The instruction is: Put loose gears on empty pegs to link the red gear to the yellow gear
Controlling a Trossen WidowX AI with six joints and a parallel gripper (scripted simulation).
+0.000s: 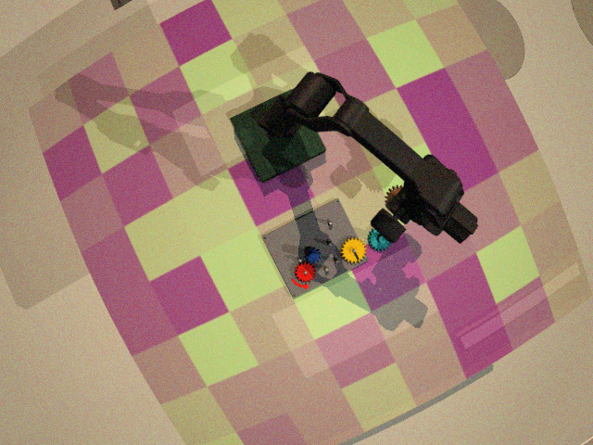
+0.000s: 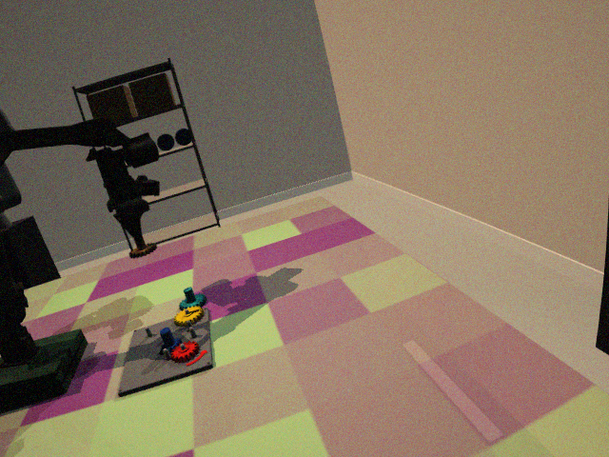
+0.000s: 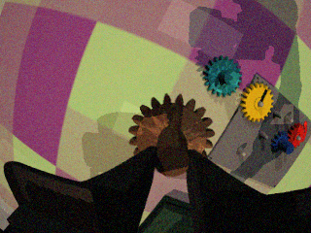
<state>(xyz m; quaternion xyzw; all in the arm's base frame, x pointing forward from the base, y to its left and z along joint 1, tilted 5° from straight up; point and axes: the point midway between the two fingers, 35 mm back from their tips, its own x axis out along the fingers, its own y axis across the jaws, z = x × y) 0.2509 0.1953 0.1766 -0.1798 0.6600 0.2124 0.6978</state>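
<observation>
My gripper tip is 22 cm to the left of the blue gear, 14 cm above it and 8 cm short of it. Round my gripper tip: yellow gear (15 cm below, 12 cm to the right, 9 cm ahead); then brown gear (1 cm below); then teal gear (15 cm below, 8 cm ahead, 4 cm to the right).
</observation>
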